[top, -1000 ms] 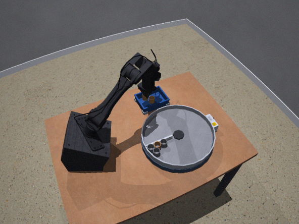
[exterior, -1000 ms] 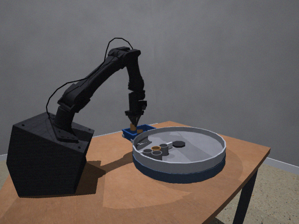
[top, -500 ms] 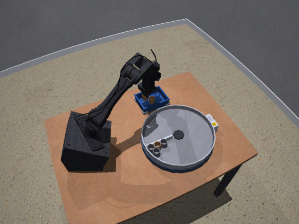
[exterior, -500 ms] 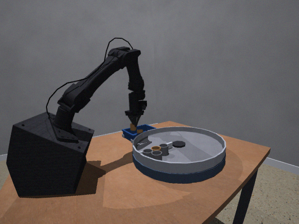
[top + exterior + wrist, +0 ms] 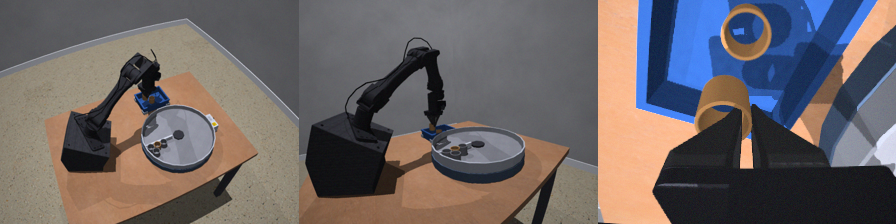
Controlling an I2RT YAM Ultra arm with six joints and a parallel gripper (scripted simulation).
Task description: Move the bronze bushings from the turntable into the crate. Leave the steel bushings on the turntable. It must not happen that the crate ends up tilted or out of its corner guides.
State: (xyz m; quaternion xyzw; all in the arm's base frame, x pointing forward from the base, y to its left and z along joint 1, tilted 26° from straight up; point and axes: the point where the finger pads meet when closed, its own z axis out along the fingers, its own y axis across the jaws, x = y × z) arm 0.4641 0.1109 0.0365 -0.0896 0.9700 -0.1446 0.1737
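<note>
Now: hand 6 cm above the blue crate, 4 cm short of it and 1 cm to the right of it. Round my hand: grey turntable 33 cm to the right, 4 cm behind, 3 cm below.
</note>
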